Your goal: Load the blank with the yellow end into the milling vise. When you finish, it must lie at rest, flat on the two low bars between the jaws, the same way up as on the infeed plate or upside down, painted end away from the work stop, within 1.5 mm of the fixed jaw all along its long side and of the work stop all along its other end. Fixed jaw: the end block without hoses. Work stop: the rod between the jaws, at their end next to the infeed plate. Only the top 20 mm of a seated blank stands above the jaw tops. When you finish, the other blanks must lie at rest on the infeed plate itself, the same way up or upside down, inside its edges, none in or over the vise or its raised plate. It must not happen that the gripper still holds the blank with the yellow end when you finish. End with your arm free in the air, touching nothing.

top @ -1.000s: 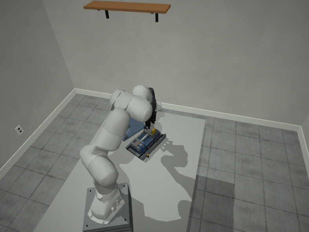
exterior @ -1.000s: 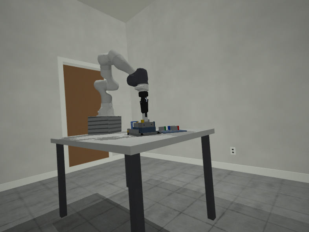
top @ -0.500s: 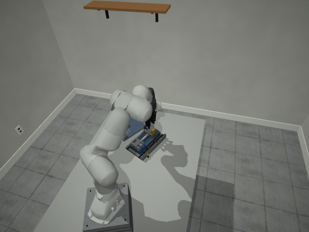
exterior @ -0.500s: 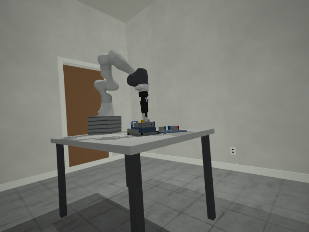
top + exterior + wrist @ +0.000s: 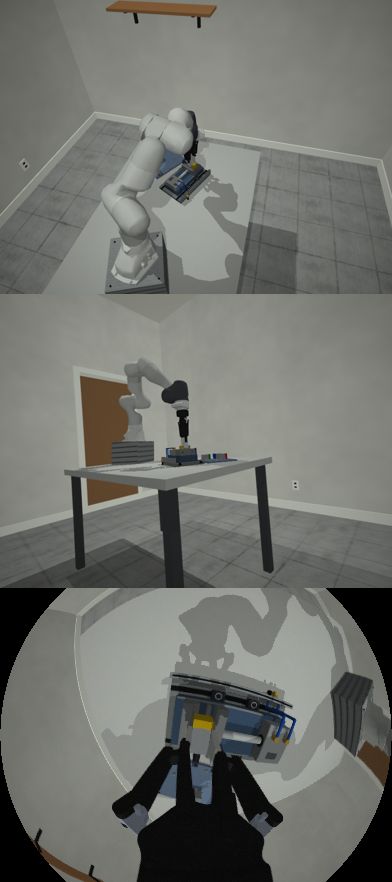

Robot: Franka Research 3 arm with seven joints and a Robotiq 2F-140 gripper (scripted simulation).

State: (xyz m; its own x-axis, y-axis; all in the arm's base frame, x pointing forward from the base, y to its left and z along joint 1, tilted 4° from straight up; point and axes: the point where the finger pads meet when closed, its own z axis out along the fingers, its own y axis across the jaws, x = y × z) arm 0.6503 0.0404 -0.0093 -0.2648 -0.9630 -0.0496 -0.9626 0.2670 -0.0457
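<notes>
Now: hand 4 cm above the yellow-ended blank. Round my hand: milling vise (7 cm behind, 2 cm to the left, 10 cm below); green-ended blank (8 cm behind, 23 cm to the left, 11 cm below); work stop rod (1 cm ahead, 5 cm to the left, 5 cm below).
</notes>
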